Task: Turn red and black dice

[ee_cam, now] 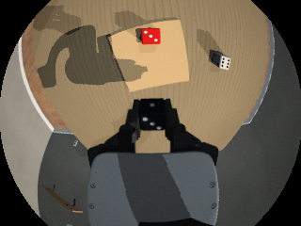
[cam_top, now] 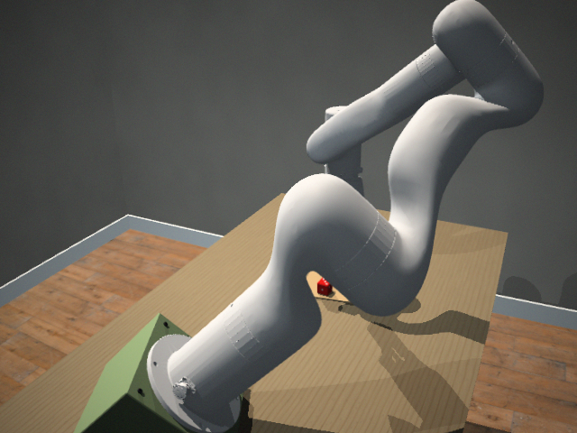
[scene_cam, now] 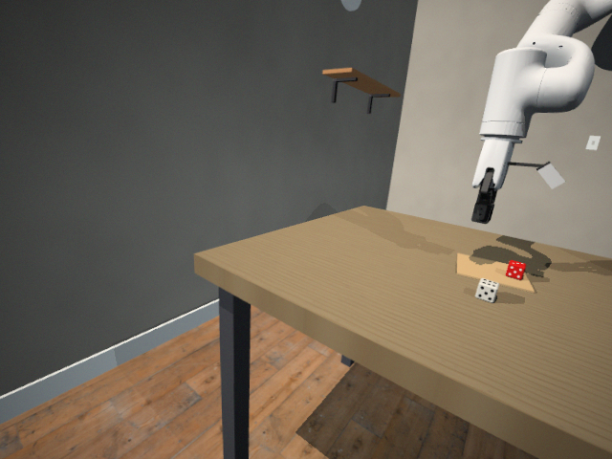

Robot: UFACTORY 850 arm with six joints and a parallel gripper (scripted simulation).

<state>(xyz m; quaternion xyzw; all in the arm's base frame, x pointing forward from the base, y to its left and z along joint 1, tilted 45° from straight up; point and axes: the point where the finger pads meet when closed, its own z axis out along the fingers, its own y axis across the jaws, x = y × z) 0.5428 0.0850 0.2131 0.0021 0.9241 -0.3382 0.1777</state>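
The tan mat lies 120 mm below my hand, 40 mm behind it and 10 mm to the left of it. Round my hand: red die (110 mm below, 90 mm behind, 10 mm to the left); black die (10 mm below); white die (160 mm to the left, 110 mm below, 40 mm behind).
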